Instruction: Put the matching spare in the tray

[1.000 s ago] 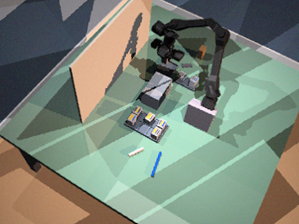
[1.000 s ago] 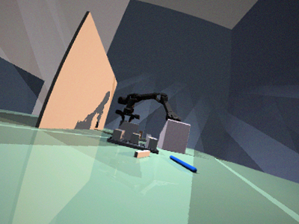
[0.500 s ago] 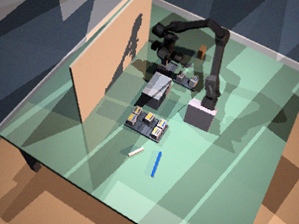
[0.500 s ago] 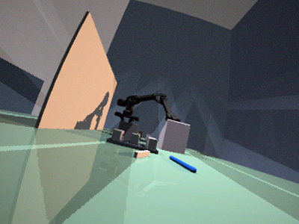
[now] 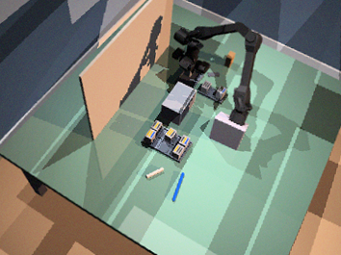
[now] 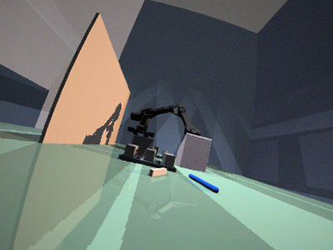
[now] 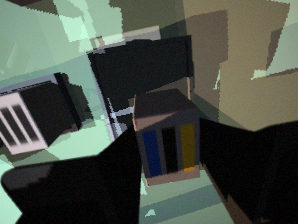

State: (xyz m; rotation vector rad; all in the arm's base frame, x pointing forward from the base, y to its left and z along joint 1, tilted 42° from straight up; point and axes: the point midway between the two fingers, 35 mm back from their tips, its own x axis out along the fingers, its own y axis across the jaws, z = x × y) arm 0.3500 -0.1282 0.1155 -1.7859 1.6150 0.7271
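My gripper tip is 5 cm above the tray and 1 cm past it. Round my gripper tip: orange block: 22 cm to the right, 12 cm behind, 2 cm below; then tall orange panel: 21 cm to the left, 19 cm ahead, 17 cm above; then grey mounted unit: 20 cm to the left, 6 cm behind.
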